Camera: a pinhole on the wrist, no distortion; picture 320 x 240 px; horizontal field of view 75.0 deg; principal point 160.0 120.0 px. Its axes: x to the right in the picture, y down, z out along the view. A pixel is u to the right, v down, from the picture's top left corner.
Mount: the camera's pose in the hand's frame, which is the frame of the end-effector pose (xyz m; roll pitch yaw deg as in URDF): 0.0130 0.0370 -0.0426 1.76 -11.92 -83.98
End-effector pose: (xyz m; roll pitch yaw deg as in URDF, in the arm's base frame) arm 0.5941 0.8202 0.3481 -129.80 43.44 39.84
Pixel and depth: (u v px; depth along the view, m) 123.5 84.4 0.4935
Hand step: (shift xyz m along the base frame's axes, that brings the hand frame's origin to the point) -0.4062 -0.0952 -0.2406
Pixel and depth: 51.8 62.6 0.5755
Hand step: -0.4891 -0.3094 -0.3077
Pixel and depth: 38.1 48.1 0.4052
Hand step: -0.3435 -0.2642 -0.2082
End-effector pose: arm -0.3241 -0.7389 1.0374 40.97 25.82 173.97
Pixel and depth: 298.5 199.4 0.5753
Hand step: -0.3004 0.5784 0.1925
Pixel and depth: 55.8 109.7 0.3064
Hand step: -0.1173 -0.0262 0.3129
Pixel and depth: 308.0 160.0 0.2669
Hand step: -0.0971 0.2477 0.0941
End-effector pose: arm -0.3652 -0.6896 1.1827 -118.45 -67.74 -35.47
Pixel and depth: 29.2 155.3 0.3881
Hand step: 0.4000 -0.1837 -0.1413
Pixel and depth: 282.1 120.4 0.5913
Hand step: 0.4640 0.4304 -0.0321
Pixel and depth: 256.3 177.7 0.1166
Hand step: 0.0909 0.0186 0.0222
